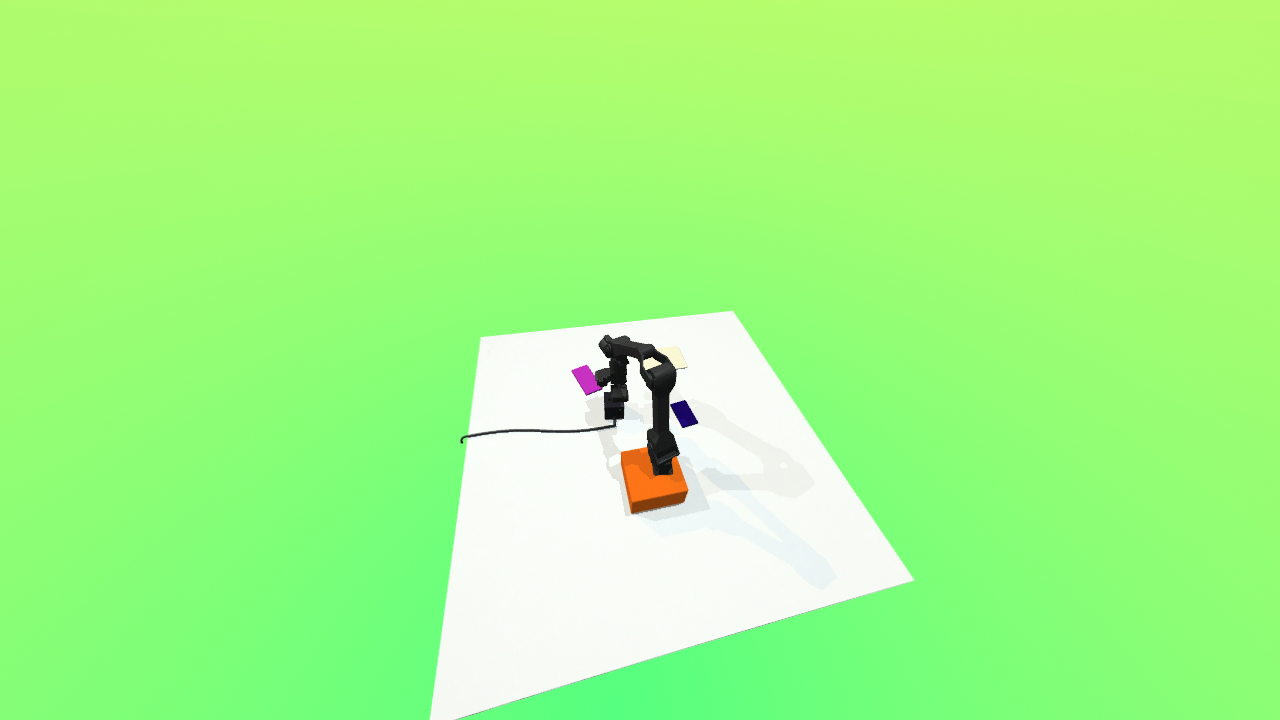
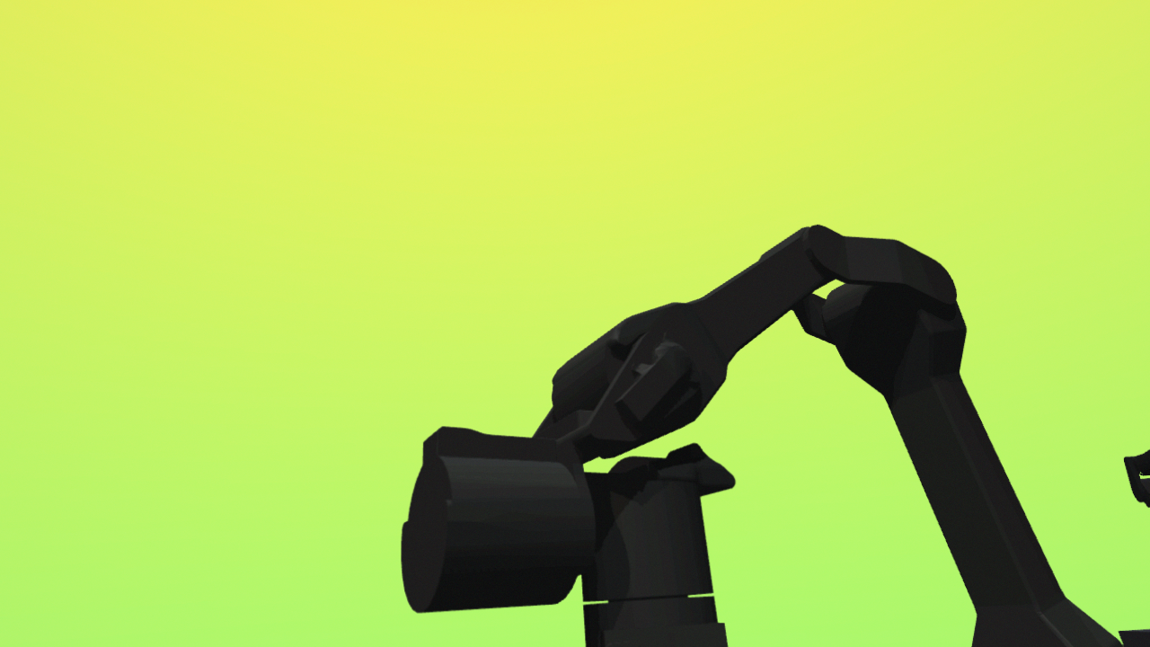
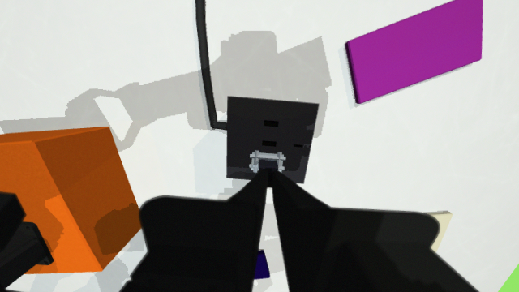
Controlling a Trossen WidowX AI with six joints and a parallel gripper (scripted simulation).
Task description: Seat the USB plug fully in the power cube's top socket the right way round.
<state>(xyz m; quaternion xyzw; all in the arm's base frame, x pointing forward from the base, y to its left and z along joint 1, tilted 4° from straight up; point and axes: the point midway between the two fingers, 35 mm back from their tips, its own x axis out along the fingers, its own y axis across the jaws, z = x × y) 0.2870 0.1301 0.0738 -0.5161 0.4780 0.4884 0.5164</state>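
Now: gripper tip 20 mm above the dark USB plug. Round my gripper tip: dark blue patch (260 mm to the right, 100 mm below, 30 mm behind); then cream patch (280 mm ahead, 210 mm to the right, 100 mm below); then magenta flat plate (170 mm ahead, 130 mm to the left, 100 mm below).
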